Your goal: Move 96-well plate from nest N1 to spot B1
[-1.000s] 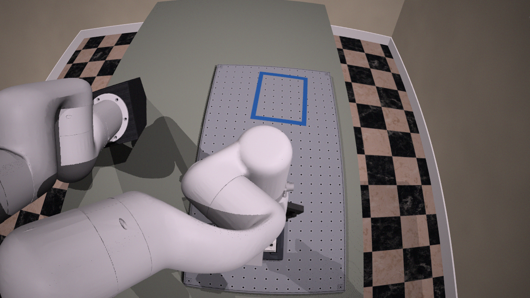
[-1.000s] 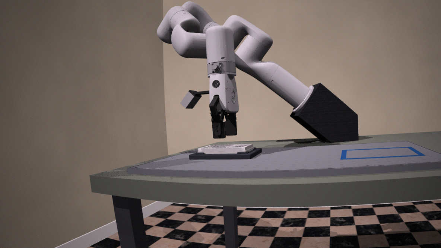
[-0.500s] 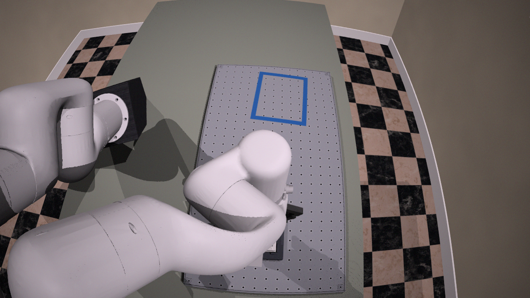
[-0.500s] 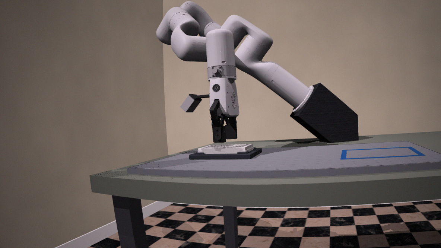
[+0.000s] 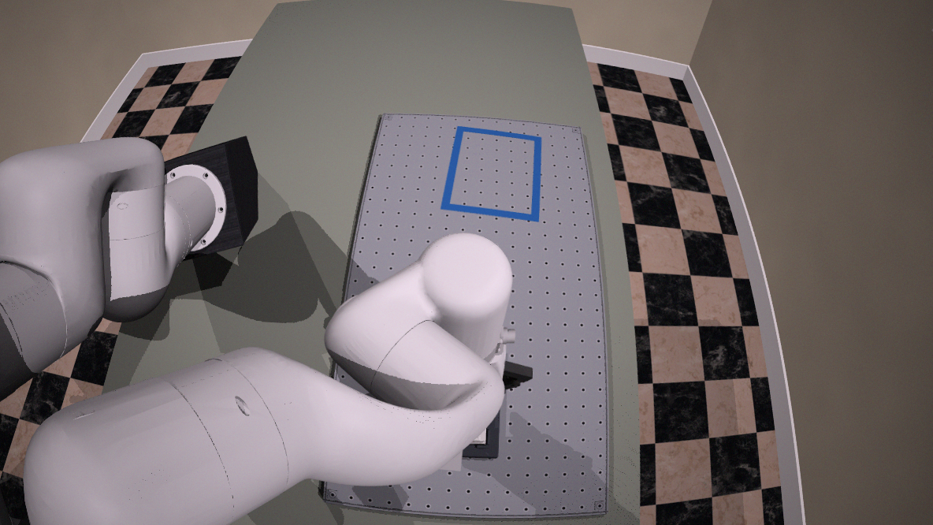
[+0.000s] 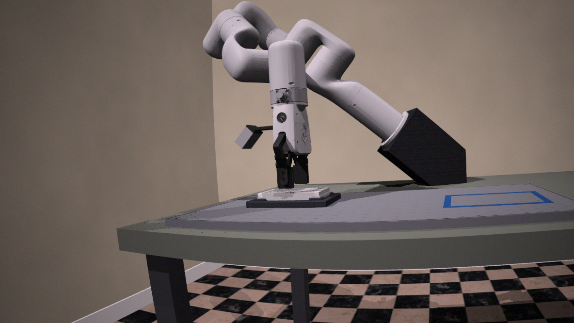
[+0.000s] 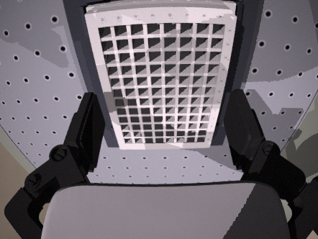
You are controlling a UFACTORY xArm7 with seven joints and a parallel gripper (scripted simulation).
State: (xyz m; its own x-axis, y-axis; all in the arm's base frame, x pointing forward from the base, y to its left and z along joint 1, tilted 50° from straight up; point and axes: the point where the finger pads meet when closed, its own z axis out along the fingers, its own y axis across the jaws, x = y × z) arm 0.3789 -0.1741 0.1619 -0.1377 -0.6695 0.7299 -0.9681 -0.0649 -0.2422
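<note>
The white 96-well plate is 30 mm below my hand. Also, from my hand: dark plate nest (40 mm below).
</note>
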